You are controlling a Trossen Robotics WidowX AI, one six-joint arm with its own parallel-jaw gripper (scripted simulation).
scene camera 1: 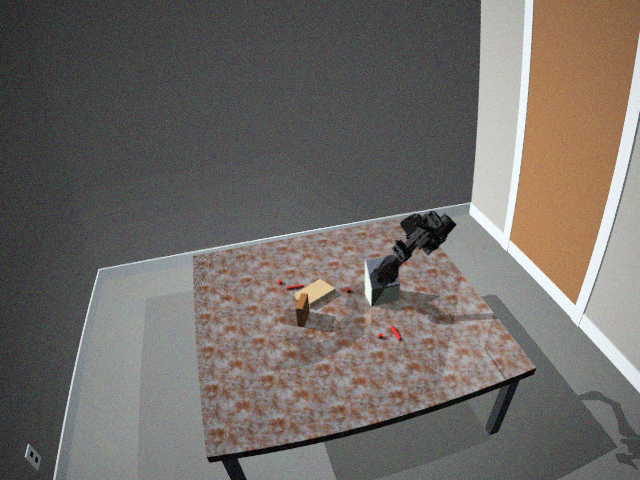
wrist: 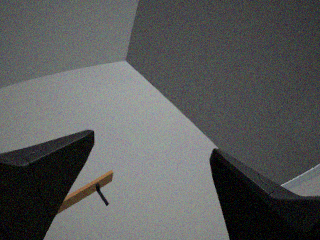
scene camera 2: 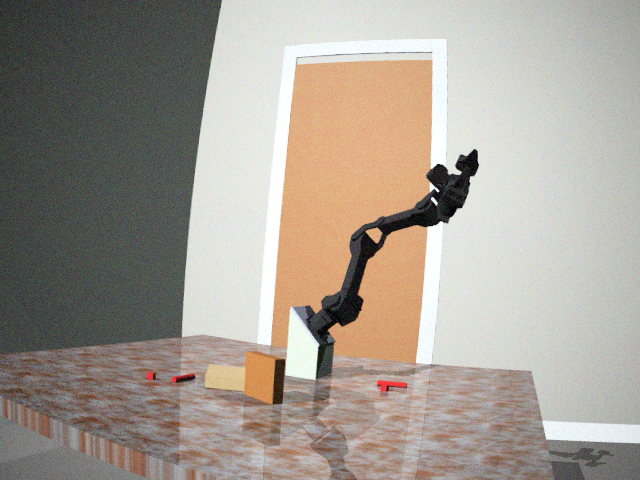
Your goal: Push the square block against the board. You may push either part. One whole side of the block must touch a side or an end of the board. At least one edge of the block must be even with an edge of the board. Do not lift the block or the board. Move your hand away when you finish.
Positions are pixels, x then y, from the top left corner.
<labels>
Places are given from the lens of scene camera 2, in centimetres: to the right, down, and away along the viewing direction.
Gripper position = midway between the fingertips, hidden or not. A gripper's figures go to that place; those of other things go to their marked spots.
my gripper (scene camera 2: 472,158): 39, -21, 134
tan board (scene camera 2: 224,377): -22, 32, 124
brown square block (scene camera 2: 264,380): -12, 31, 117
</labels>
